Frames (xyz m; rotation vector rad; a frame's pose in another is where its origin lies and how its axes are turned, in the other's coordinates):
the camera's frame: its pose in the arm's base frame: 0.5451 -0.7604 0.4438 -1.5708 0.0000 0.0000
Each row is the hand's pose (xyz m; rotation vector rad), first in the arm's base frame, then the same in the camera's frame.
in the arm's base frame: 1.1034 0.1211 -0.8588 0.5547 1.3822 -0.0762
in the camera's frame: 0.5583 1.3026 0.8815 1.8156 1.2205 1.0930
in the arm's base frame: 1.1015 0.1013 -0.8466 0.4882 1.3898 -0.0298
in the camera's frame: 0.5564 1.2904 0.8617 1.7507 1.1764 1.1270
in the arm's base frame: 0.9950 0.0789 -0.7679 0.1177 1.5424 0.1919
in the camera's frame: 0.4499 1.2117 0.8393 1.3273 1.0573 1.3578
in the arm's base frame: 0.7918 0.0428 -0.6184 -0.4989 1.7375 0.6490
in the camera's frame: 0.2467 1.0622 0.8032 0.6017 0.7753 1.6999
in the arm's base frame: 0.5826 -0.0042 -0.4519 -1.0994 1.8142 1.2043
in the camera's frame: 0.0375 0.8957 0.7562 -0.1330 0.3942 1.9510
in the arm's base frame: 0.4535 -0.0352 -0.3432 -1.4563 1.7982 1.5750
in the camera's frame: -0.0916 0.7870 0.7252 -0.5896 0.1354 2.0458
